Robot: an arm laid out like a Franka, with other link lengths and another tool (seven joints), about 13 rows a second.
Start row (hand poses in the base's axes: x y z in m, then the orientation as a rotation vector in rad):
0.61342, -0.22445, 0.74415, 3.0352, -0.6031, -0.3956
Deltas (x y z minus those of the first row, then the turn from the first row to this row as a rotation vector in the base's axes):
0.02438, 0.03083, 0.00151, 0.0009, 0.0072, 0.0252
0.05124, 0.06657, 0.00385, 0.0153, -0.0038, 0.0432
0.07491, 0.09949, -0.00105, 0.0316, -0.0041, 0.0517
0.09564, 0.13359, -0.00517, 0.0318, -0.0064, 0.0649
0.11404, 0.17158, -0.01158, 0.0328, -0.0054, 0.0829
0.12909, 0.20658, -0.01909, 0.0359, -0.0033, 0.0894
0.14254, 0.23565, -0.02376, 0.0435, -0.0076, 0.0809
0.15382, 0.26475, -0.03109, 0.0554, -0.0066, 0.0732
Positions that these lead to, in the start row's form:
0.63780, -0.19362, 0.74566, 3.0376, -0.5638, -0.4059
0.66466, -0.15788, 0.74800, 3.0582, -0.5361, -0.3949
0.68833, -0.12496, 0.74310, -3.0689, 0.5213, 0.4002
0.70906, -0.09086, 0.73898, -3.0738, 0.5012, 0.3966
0.72746, -0.05287, 0.73257, -3.0795, 0.4735, 0.3982
0.74251, -0.01787, 0.72506, -3.0788, 0.4626, 0.4019
0.75596, 0.01120, 0.72039, -3.0685, 0.4728, 0.3967
0.76724, 0.04030, 0.71306, -3.0542, 0.4802, 0.4003

